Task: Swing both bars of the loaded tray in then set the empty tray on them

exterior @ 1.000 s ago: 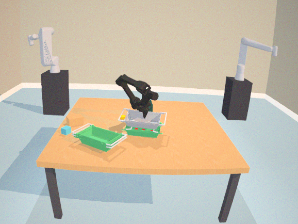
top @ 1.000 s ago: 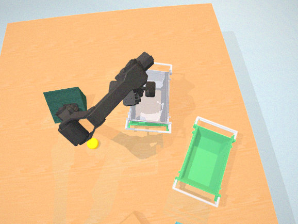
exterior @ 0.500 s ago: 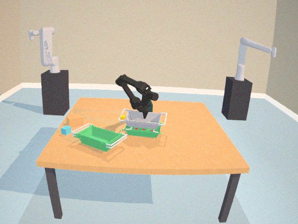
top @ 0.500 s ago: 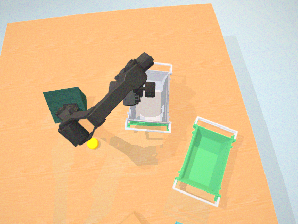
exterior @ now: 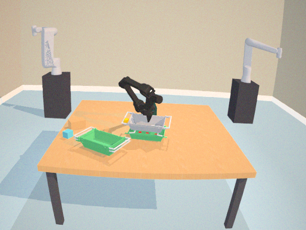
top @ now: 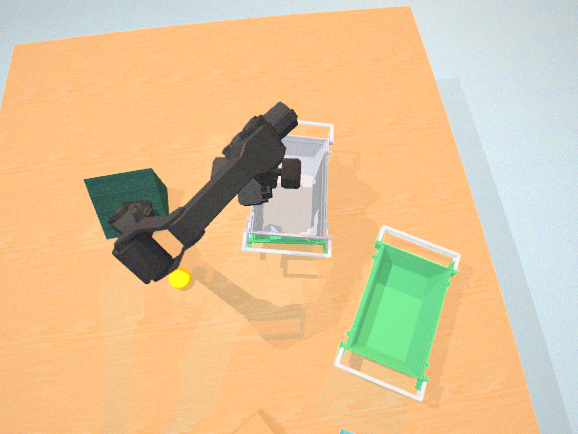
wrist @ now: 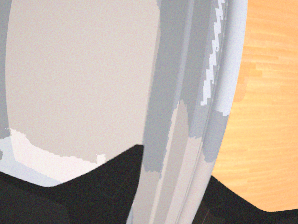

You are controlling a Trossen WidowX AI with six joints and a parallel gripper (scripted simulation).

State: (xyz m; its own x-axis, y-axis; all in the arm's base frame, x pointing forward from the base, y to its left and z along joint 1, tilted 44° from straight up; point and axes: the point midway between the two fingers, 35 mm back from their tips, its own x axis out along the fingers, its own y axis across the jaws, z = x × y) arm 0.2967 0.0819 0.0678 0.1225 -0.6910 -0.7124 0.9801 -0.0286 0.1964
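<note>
The grey tray lies 70 mm ahead of my gripper tip, 30 mm above it and 10 mm to the right of it. Round my gripper tip: yellow disc (210 mm behind, 180 mm to the right, 80 mm below); tan box (550 mm to the right, 60 mm below, 50 mm behind); cyan cube (570 mm to the right, 140 mm ahead, 70 mm below).
</note>
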